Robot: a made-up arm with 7 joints. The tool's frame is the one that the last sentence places.
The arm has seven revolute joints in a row. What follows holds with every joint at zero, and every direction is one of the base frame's.
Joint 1 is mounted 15 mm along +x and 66 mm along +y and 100 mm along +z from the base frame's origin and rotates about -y.
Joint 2 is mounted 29 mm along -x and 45 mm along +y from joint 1 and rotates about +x.
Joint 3 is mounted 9 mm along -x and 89 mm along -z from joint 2 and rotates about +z.
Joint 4 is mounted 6 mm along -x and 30 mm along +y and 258 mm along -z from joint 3 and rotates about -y.
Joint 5 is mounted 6 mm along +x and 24 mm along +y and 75 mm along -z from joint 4 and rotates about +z.
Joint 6 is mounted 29 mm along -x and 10 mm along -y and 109 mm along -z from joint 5 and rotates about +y.
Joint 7 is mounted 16 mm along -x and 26 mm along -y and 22 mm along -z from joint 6 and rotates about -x.
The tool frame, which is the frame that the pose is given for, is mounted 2 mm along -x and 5 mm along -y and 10 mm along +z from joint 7; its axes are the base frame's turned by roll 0.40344, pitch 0.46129 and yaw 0.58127 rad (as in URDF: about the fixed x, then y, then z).
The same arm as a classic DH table. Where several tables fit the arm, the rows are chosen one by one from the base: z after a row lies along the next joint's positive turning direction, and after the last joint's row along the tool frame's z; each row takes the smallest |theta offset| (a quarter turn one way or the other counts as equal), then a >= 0, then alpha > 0; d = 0 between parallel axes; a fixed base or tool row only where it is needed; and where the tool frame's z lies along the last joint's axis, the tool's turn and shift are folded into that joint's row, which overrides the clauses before.
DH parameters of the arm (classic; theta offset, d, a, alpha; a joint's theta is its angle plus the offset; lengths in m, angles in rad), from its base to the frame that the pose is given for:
base (fixed): 0 0.1 0.015 1.5708
joint 1: 1.5708 -0.111 0 1.5708
joint 2: 1.5708 -0.038 0 1.5708
joint 3: -1.5708 -0.347 0.006 -1.5708
joint 4: 0 -0.054 -0.006 1.5708
joint 5: 0 -0.184 0.029 1.5708
joint 6: -1.5708 -0.036 0.022 -1.5708
joint 7: 1.446 0.0251 0.0037 -2.1624
tool (fixed): 2.018 0.0127 0 0

